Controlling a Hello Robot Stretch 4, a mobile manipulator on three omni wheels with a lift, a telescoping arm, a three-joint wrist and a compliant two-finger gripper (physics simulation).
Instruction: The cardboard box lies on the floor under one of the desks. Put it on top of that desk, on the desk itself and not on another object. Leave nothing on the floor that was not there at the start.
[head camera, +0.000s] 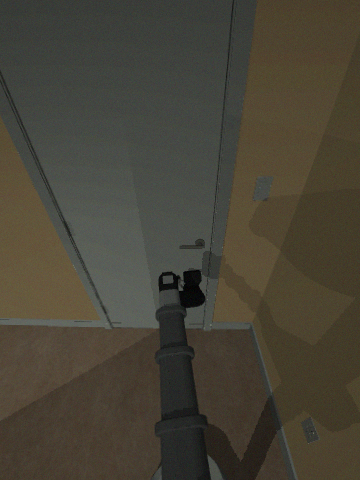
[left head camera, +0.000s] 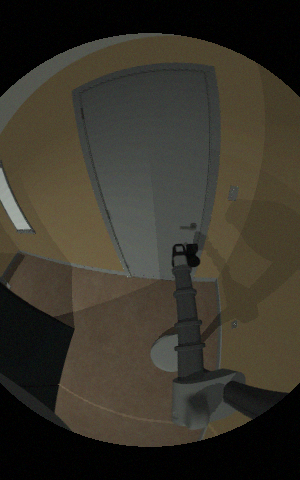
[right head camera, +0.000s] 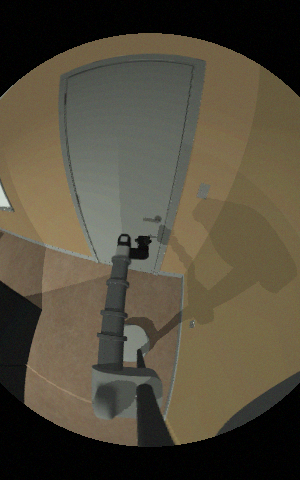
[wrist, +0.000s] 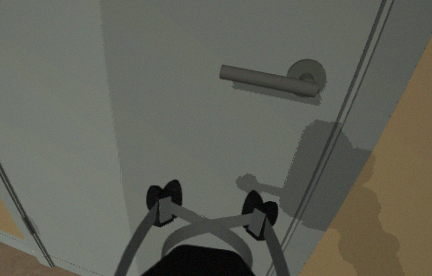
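Seen in the pictures: gripper, fingertip midpoint: (wrist: 212, 200); robot's base, origin of the base link: (left head camera: 171, 351) (right head camera: 129, 341).
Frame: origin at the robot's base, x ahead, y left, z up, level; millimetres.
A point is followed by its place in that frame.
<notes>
My gripper (wrist: 212, 200) {x 728, y -86, z 818 mm} is open in the wrist view, with its two dark fingertips well apart and the grey door behind them. In the three head views the wrist is at the end of the extended arm, in front of the lower part of the door, and the fingers are hard to make out. The cardboard box does not show in these views. A large dark surface (left head camera: 30, 335) {x -120, y 1241, z 614 mm} (right head camera: 15, 340) {x -395, y 1281, z 274 mm} is at the lower left of the left and right head views; I cannot tell whether it is a desk.
A grey door (head camera: 110, 100) {x 944, y 148, z 1535 mm} (left head camera: 145, 150) {x 941, y 127, z 1463 mm} (right head camera: 125, 115) {x 933, y 74, z 1619 mm} (wrist: 175, 115) {x 922, y -7, z 793 mm} with a lever handle (head camera: 192, 246) {x 857, y -143, z 905 mm} (left head camera: 188, 227) {x 856, y -144, z 904 mm} (right head camera: 152, 219) {x 858, y -149, z 907 mm} (wrist: 265, 81) {x 854, y -131, z 898 mm} stands ahead. A yellow wall (head camera: 300, 125) {x 862, y -553, z 1444 mm} (right head camera: 225, 360) {x -109, y -514, z 892 mm} runs along the right side. A window (left head camera: 14, 205) {x 1260, y 2245, z 1307 mm} is at the left.
</notes>
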